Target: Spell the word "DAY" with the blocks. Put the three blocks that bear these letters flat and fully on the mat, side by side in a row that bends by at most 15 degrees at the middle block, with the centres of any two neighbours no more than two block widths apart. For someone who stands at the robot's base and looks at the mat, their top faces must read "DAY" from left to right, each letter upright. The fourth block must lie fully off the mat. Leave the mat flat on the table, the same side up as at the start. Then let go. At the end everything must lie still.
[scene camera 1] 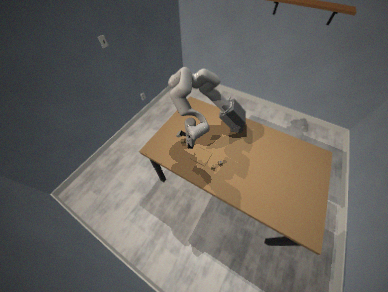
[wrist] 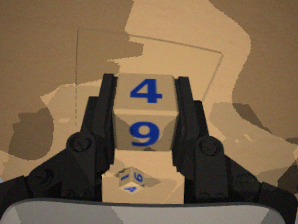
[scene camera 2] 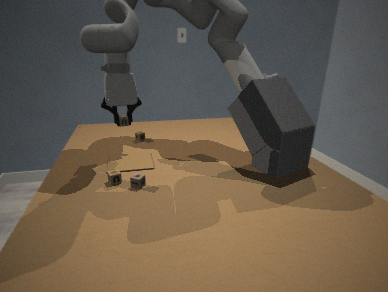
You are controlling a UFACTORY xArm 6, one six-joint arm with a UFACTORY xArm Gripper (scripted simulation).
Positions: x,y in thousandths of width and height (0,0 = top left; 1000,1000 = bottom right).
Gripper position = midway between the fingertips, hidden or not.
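Note:
My gripper (scene camera 2: 318,426) is visible, and it also appears in the wrist view (wrist: 485,422). Present as well: a block (wrist: 488,502) and a thin tan mat (wrist: 334,230).

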